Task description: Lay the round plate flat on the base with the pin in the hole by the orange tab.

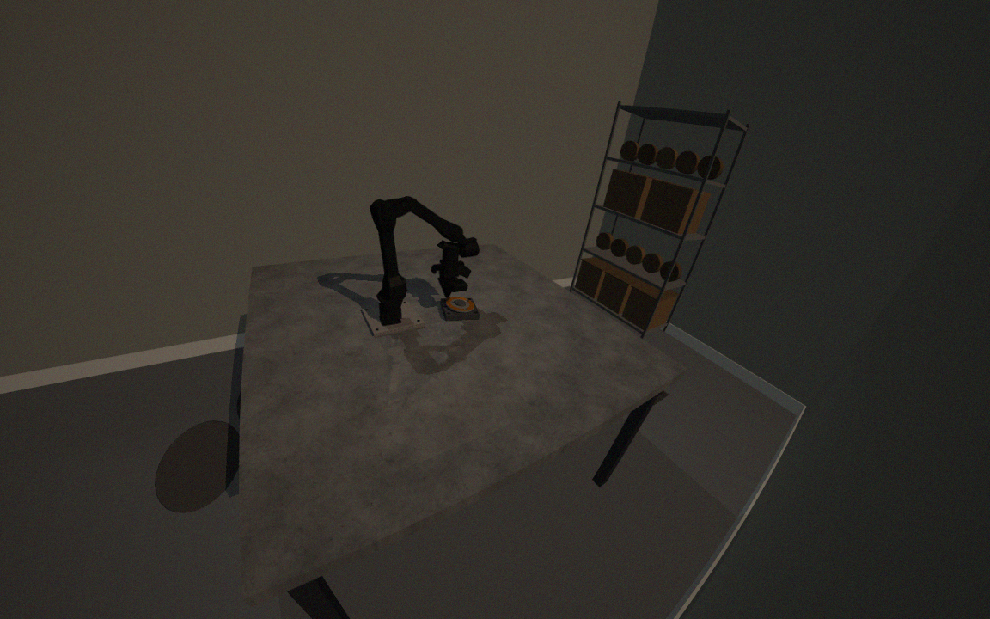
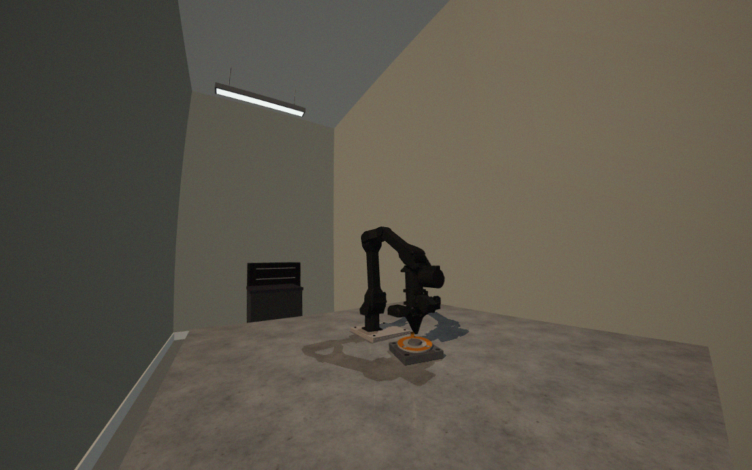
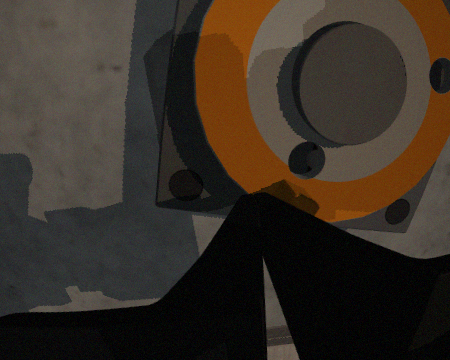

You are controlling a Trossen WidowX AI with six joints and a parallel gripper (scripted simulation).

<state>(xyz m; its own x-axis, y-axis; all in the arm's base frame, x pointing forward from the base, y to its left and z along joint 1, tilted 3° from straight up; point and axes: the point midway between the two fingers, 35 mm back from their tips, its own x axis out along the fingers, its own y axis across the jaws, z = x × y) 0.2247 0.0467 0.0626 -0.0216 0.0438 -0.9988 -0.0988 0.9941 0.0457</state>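
Now: gripper tip 20 mm short of the round orange plate, 20 mm to the left of it and 10 mm above it. From my gripper tip the other things lie so: square grey base: 40 mm ahead, 30 mm to the right, 20 mm below.
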